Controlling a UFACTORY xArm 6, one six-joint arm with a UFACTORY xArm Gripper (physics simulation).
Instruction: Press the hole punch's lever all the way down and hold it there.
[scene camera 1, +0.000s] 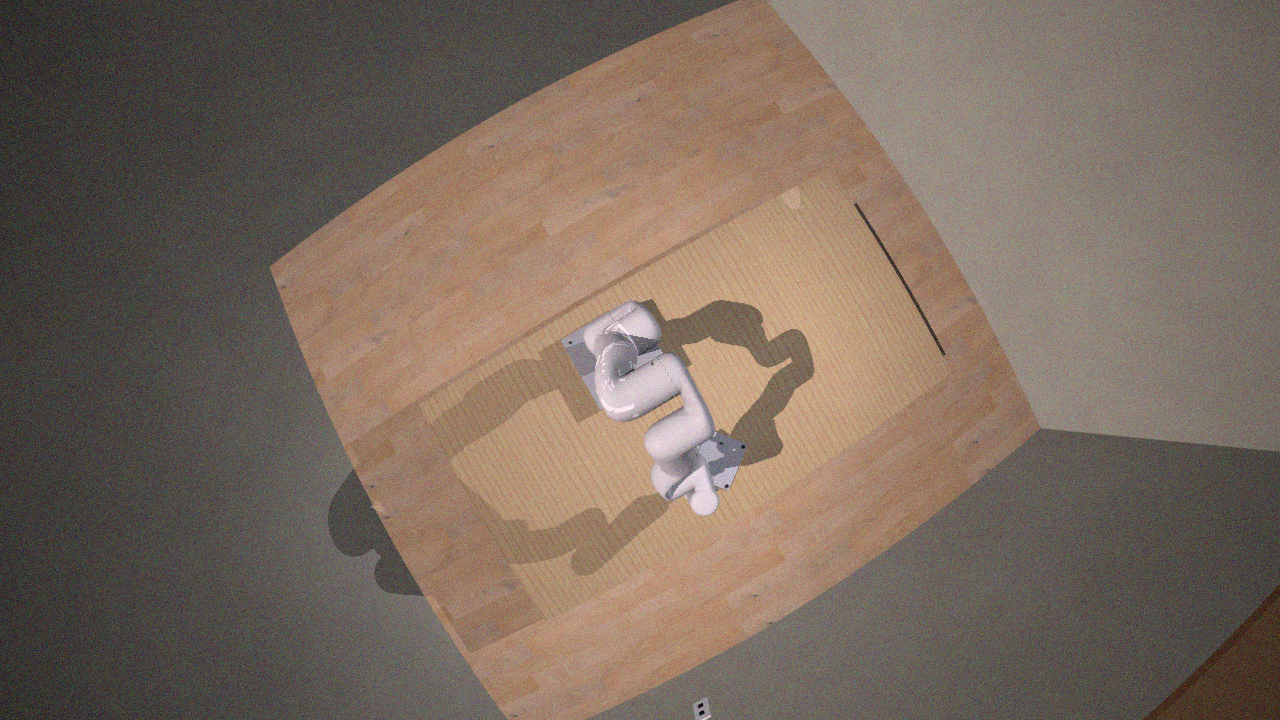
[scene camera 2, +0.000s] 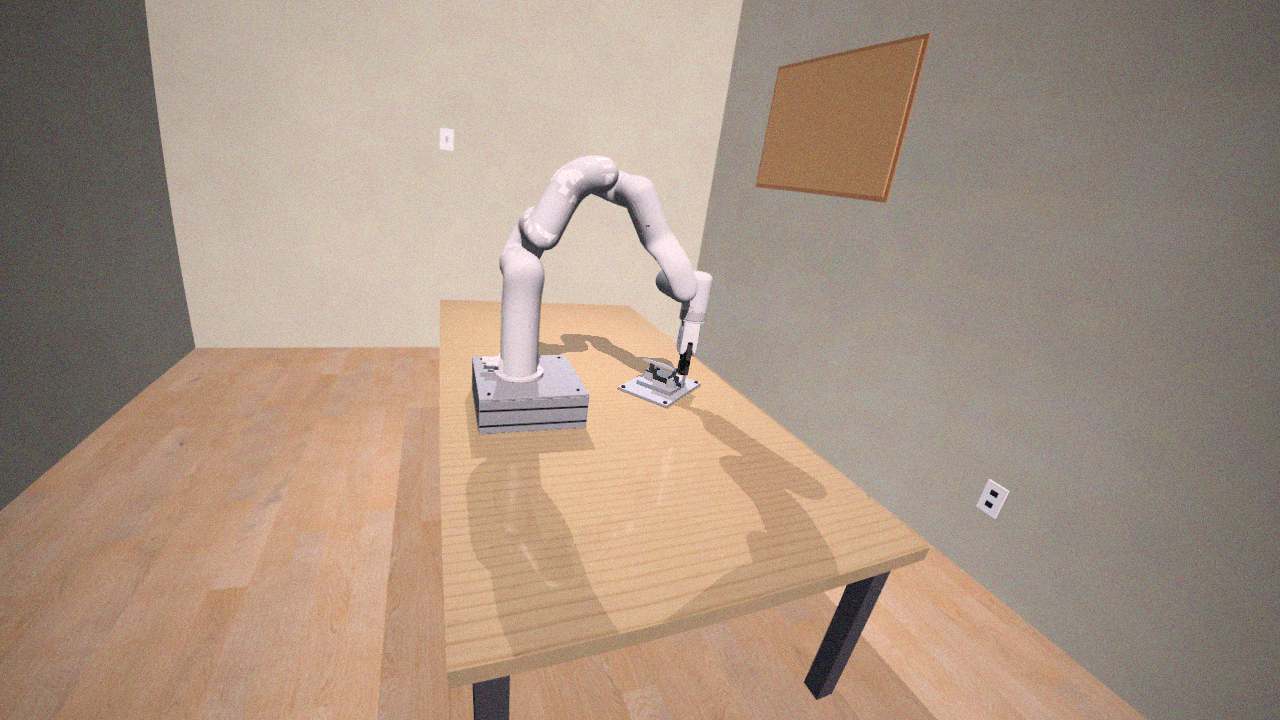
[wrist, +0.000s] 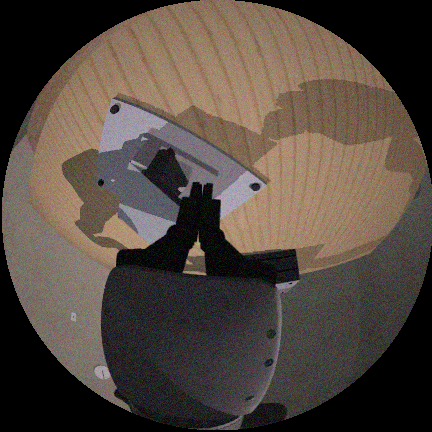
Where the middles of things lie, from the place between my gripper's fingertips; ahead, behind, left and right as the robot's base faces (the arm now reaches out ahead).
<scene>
The hole punch lever (wrist: 146, 205) is 70 mm to the left of my hand, 30 mm behind it and 10 mm below it. Round my hand: light grey base plate (scene camera 2: 631, 387) (70 mm to the left, 70 mm below, 30 mm behind).
</scene>
